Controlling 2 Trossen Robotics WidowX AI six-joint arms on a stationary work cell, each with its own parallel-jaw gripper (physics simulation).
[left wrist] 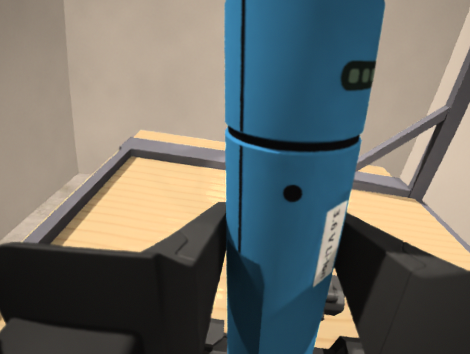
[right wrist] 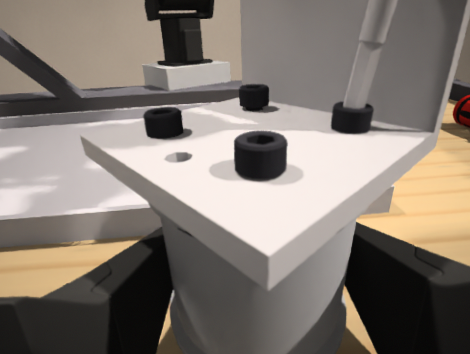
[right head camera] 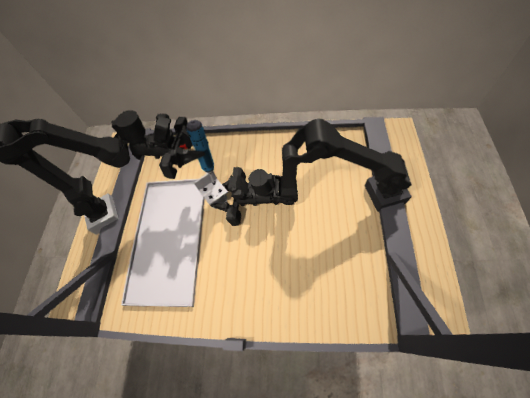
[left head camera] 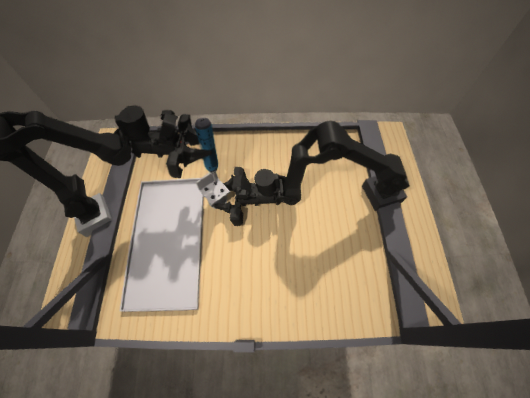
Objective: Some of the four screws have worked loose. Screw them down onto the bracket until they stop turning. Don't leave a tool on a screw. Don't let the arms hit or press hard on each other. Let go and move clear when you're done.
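Seen in the pictures: left gripper, fingertip midpoint: (left wrist: 277,215) (right head camera: 206,147) (left head camera: 212,146); right gripper, fingertip midpoint: (right head camera: 212,197) (left head camera: 212,196); left arm's base, origin of the base link: (right wrist: 184,63) (right head camera: 97,211) (left head camera: 88,211); right arm's base, origin of the base link: (right head camera: 389,187) (left head camera: 386,187).
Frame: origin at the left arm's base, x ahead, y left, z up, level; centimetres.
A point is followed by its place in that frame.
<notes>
My left gripper (left head camera: 206,152) {x 42.1, y -12.8, z 17.4 cm} (right head camera: 200,153) {x 42.1, y -12.8, z 17.4 cm} (left wrist: 277,215) {x 42.1, y -12.8, z 17.4 cm} is shut on the blue electric screwdriver (left head camera: 205,135) {x 40.9, y -13.4, z 23.1 cm} (right head camera: 198,136) {x 41.4, y -13.5, z 23.1 cm} (left wrist: 295,170) {x 39.6, y -10.5, z 21.0 cm}, which stands nearly upright over the bracket. My right gripper (right wrist: 253,231) {x 36.7, y -15.0, z -2.6 cm} is shut on the grey round base (right wrist: 260,265) under the white bracket (left head camera: 204,184) {x 36.1, y -13.1, z 3.2 cm} (right head camera: 202,185) {x 35.8, y -13.1, z 3.1 cm} (right wrist: 270,220) {x 41.3, y -18.2, z 1.8 cm}. In the right wrist view the screwdriver's bit (right wrist: 361,80) {x 39.6, y -13.9, z 3.1 cm} meets the head of the right screw (right wrist: 352,118) {x 39.7, y -14.1, z 2.2 cm}. The back screw (right wrist: 254,96) {x 36.3, y -14.6, z 2.3 cm} shows a small gap under its head. The left screw (right wrist: 163,122) {x 36.9, y -17.9, z 2.3 cm} and front screw (right wrist: 260,155) {x 40.3, y -17.5, z 2.4 cm} have black socket heads; any gap under them is unclear.
A white tray (left head camera: 160,295) {x 9.8, y -34.4, z -4.4 cm} (right head camera: 157,292) {x 9.2, y -34.4, z -4.4 cm} (right wrist: 65,224) {x 29.6, y -21.0, z -3.7 cm} lies to the left of and below the bracket in the head views. A red object (right wrist: 463,113) {x 33.8, y 11.9, z -3.3 cm} (right head camera: 183,146) {x 35.7, y 11.0, z -2.6 cm} shows partly, at the right edge of the right wrist view. The two grippers are close together, left one above.
</notes>
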